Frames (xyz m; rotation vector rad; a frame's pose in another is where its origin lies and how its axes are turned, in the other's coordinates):
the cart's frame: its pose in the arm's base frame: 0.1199 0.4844 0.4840 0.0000 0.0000 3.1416
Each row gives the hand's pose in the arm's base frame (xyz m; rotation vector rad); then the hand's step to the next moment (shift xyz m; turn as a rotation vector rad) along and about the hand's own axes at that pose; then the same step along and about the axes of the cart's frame.
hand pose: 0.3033 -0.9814 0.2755 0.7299 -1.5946 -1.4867
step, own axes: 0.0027 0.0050 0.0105 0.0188 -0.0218 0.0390
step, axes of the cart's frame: 0.0098 -0.0037 0.0057 0.0454 -0.0010 -0.0169
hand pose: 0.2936 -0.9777 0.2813 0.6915 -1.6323 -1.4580
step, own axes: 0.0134 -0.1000 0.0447 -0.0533 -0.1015 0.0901
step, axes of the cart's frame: 0.0568 0.0055 -0.0944 0.0615 -0.0736 -0.1098
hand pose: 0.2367 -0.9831 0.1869 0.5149 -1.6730 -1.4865
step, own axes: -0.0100 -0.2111 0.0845 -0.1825 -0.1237 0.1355
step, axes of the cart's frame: 0.1055 -0.0134 -0.2012 0.0270 -0.1944 -0.1687
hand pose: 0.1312 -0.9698 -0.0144 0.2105 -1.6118 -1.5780
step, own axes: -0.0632 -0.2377 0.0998 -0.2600 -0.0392 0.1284
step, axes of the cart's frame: 0.1270 -0.0695 -0.2225 -0.0622 -0.2551 -0.1292
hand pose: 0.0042 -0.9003 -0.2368 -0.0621 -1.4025 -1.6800
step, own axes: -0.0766 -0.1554 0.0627 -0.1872 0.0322 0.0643
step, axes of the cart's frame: 0.0879 -0.0852 -0.1377 -0.0980 -0.1653 -0.0573
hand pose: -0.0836 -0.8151 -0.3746 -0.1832 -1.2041 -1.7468
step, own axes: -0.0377 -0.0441 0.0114 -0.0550 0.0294 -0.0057
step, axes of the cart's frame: 0.0186 -0.0341 -0.0445 -0.0533 -0.0285 -0.0164
